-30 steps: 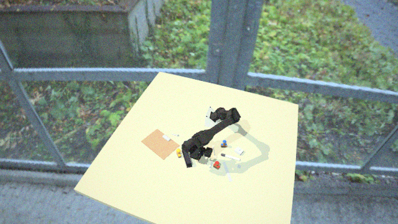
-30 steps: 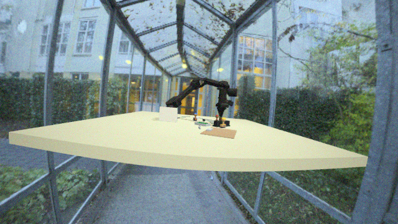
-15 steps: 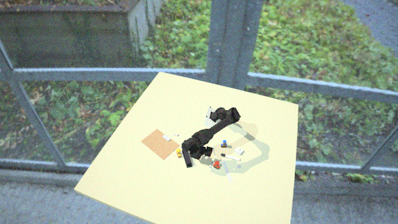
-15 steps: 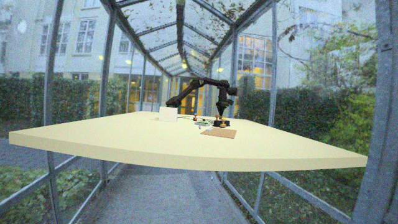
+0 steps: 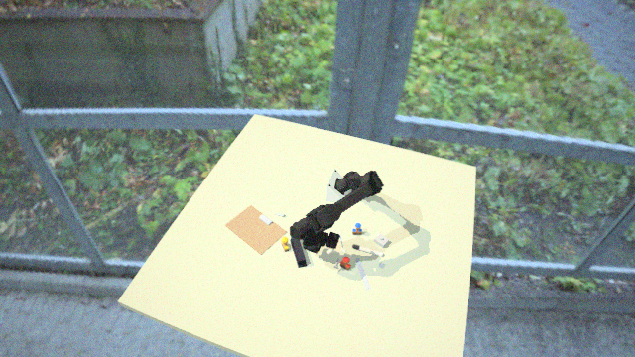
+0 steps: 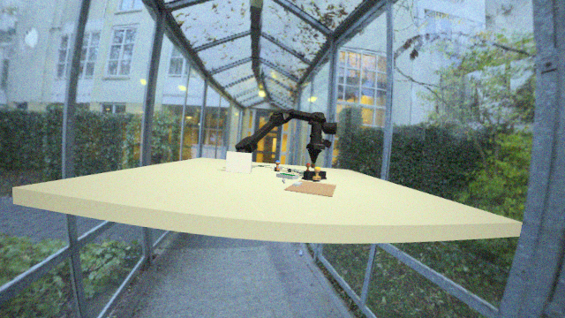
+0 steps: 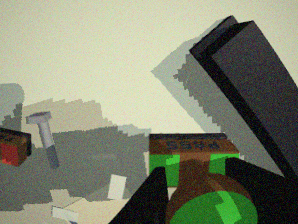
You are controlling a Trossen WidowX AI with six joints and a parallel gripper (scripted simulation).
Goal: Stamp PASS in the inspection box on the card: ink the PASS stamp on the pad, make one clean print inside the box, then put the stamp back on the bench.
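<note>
My gripper tip is now 150 mm past the green ink pad, 60 mm to the left of it and 70 mm above it. The rest, counted from my gripper tip: green stamp (right at my gripper tip); then pale card (100 mm behind, 70 mm to the left, 80 mm below); then yellow stamp (20 mm behind, 130 mm to the right, 50 mm below).
</note>
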